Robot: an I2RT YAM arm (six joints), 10 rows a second.
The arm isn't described. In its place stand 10 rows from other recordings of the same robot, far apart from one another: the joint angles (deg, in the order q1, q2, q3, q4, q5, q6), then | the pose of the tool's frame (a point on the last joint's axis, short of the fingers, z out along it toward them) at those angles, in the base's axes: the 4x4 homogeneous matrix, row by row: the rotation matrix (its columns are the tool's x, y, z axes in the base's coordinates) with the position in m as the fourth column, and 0 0 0 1 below.
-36.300, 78.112, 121.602, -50.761, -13.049, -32.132 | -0.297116 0.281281 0.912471 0.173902; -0.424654 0.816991 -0.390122 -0.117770; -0.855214 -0.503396 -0.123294 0.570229; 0 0 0 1
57.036, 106.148, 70.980, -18.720, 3.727, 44.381 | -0.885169 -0.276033 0.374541 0.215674; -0.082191 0.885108 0.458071 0.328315; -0.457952 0.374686 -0.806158 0.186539; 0 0 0 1
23.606, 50.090, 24.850, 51.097, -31.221, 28.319 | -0.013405 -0.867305 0.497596 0.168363; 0.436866 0.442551 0.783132 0.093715; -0.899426 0.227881 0.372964 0.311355; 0 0 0 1
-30.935, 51.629, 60.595, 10.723, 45.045, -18.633 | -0.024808 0.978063 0.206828 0.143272; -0.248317 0.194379 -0.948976 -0.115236; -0.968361 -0.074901 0.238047 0.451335; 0 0 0 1
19.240, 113.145, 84.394, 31.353, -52.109, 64.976 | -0.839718 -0.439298 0.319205 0.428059; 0.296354 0.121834 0.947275 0.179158; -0.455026 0.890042 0.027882 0.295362; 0 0 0 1
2.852, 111.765, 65.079, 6.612, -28.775, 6.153 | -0.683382 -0.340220 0.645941 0.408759; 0.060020 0.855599 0.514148 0.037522; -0.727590 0.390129 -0.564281 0.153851; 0 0 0 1
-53.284, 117.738, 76.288, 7.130, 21.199, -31.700 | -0.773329 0.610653 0.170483 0.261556; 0.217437 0.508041 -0.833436 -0.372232; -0.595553 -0.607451 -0.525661 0.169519; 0 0 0 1
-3.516, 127.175, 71.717, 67.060, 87.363, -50.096 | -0.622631 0.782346 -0.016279 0.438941; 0.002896 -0.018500 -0.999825 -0.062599; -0.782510 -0.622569 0.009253 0.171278; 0 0 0 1
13.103, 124.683, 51.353, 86.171, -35.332, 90.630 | -0.736452 -0.208375 0.643597 0.383408; 0.666154 -0.057712 0.743578 0.110382; -0.117800 0.976345 0.181312 0.136001; 0 0 0 1
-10.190, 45.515, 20.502, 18.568, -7.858, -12.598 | -0.116879 0.016444 0.993010 0.188823; -0.198515 0.979298 -0.039582 -0.028995; -0.973104 -0.201754 -0.111195 0.240364; 0 0 0 1
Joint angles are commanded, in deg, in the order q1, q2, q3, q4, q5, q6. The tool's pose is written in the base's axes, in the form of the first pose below.
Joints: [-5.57 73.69 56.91 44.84 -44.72 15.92]
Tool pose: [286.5, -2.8, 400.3], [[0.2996, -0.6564, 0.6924], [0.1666, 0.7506, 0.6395], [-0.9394, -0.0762, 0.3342]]
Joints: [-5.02 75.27 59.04 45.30 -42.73 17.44]
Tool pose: [293.4, -1.5, 406.6], [[0.3040, -0.6474, 0.6989], [0.1943, 0.7604, 0.6198], [-0.9327, -0.0526, 0.3569]]
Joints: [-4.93 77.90 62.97 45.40 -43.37 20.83]
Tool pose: [303.9, -1.7, 417.1], [[0.2847, -0.6724, 0.6832], [0.2349, 0.7399, 0.6303], [-0.9294, -0.0190, 0.3686]]
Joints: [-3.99 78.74 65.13 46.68 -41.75 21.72]
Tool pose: [305.9, 2.4, 428.0], [[0.3189, -0.6704, 0.6700], [0.2545, 0.7415, 0.6208], [-0.9130, -0.0274, 0.4071]]
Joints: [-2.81 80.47 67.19 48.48 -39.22 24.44]
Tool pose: [312.3, 7.2, 434.5], [[0.3263, -0.6734, 0.6633], [0.3049, 0.7392, 0.6005], [-0.8947, 0.0063, 0.4466]]
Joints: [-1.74 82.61 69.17 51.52 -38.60 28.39]
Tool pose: [319.0, 12.5, 439.5], [[0.3202, -0.7041, 0.6338], [0.3620, 0.7092, 0.6049], [-0.8754, 0.0358, 0.4820]]
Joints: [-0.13 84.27 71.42 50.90 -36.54 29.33]
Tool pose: [326.7, 20.5, 443.4], [[0.3086, -0.7091, 0.6340], [0.3929, 0.7021, 0.5939], [-0.8663, 0.0658, 0.4952]]
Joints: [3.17 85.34 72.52 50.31 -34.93 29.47]
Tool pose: [331.0, 38.7, 443.6], [[0.2836, -0.7334, 0.6179], [0.4197, 0.6743, 0.6077], [-0.8622, 0.0870, 0.4990]]
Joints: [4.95 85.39 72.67 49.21 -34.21 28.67]
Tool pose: [331.2, 48.8, 442.7], [[0.2695, -0.7420, 0.6139], [0.4216, 0.6640, 0.6175], [-0.8658, 0.0924, 0.4918]]
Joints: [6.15 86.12 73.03 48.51 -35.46 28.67]
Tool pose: [334.1, 56.8, 439.5], [[0.2382, -0.7654, 0.5978], [0.4187, 0.6363, 0.6479], [-0.8763, 0.0960, 0.4721]]
